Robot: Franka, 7 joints.
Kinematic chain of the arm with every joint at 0, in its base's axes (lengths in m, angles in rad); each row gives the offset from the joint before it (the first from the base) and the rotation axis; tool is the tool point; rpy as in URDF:
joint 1: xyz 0 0 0.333 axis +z
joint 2: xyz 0 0 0 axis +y
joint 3: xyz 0 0 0.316 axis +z
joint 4: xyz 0.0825 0 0 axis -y
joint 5: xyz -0.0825 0 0.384 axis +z
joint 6: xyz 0 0 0 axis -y
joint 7: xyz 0.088 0 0 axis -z
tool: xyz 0 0 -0.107 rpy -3.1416 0 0
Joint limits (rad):
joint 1: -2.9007..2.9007
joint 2: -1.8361..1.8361
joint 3: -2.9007..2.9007
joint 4: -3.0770..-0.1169
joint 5: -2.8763..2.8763
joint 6: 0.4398..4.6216
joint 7: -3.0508..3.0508
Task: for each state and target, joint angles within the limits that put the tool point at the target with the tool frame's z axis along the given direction. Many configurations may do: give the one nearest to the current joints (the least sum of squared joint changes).
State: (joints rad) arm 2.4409 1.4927 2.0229 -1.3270 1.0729 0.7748 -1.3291
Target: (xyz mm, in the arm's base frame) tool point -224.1 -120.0 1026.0 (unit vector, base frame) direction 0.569 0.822 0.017
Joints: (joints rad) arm 2.9007 0.6942 2.2213 -0.8893 1.8093 0.9536 -1.3291
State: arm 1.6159 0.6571 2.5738 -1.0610 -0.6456 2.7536 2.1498
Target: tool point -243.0 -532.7 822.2 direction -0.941 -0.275 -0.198
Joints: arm 1.7095 -0.0473 2.6199 -1.3105 -1.1498 2.1469 2.1498
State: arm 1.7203 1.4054 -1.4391 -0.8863 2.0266 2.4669 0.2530
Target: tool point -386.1 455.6 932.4 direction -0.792 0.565 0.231
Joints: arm 2.3865 0.7925 -1.5429 -0.1176 1.9671 2.5483 0.2530
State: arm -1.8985 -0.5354 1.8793 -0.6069 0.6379 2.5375 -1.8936
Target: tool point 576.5 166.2 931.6 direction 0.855 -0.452 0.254
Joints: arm -2.2152 -0.7822 1.3636 -0.7714 0.2586 2.6219 -1.8936
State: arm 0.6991 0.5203 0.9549 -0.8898 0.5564 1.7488 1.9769
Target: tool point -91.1 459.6 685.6 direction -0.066 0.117 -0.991
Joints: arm 0.7864 -0.4056 0.7309 -1.7303 0.3419 1.5400 1.9769
